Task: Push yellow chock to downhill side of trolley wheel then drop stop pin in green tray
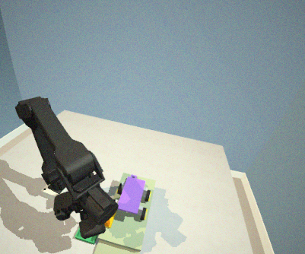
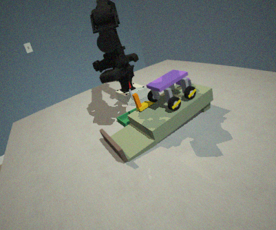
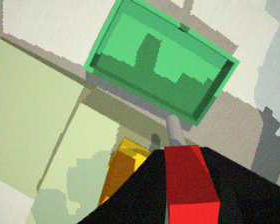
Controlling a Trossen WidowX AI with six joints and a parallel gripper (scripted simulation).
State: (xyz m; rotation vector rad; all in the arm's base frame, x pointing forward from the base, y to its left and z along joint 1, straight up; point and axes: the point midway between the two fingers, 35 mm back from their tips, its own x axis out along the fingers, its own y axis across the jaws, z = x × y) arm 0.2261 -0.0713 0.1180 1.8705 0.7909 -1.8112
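Now: gripper tip 5 cm short of the yellow chock, 2 cm to the right of it and 5 cm above it. From my gripper tip the other things lie so: trolley 9 cm ahead, 11 cm to the left, 2 cm below; then pale green ramp 9 cm ahead, 11 cm to the left, 9 cm below; then red-headed stop pin right at my gripper tip.
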